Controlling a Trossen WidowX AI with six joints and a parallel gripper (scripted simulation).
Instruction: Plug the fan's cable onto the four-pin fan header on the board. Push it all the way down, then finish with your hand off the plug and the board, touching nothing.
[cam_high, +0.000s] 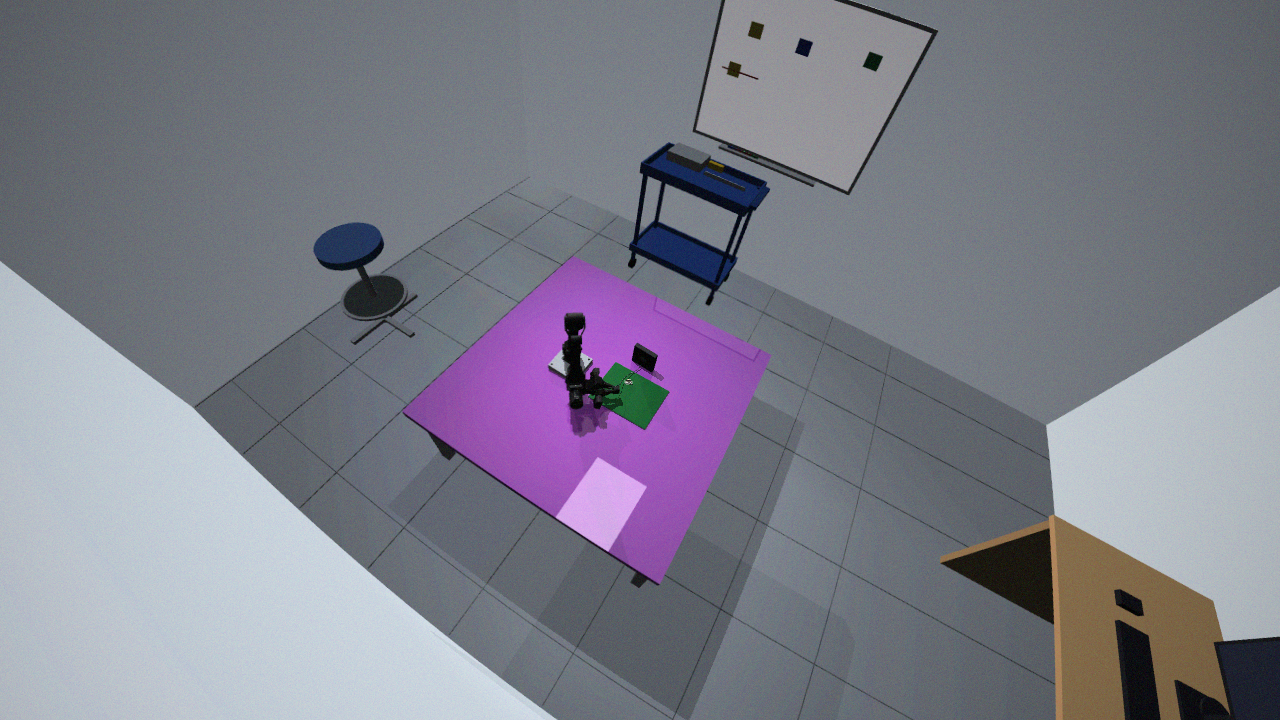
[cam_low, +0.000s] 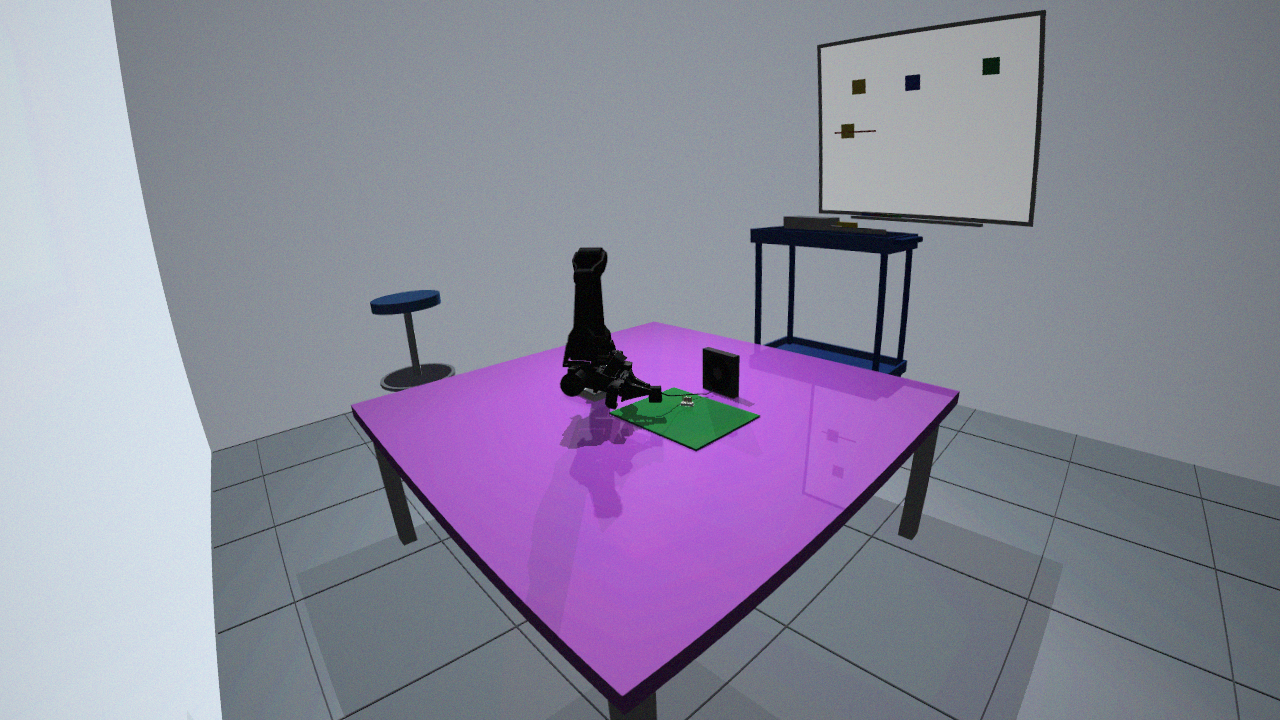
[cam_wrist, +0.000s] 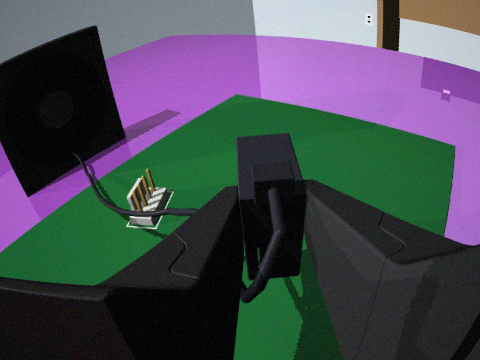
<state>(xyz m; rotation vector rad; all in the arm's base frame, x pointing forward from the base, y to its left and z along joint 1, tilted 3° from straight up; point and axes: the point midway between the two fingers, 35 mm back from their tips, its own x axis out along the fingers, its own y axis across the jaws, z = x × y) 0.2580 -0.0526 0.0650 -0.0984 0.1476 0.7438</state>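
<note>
The green board lies 5 cm ahead of my gripper tip, 6 cm to the left of it and 8 cm below it. The rest, counted from my gripper tip: black fan 24 cm to the left, 1 cm below; then white four-pin header 1 cm ahead, 11 cm to the left, 7 cm below; then black fan plug 1 cm below.
</note>
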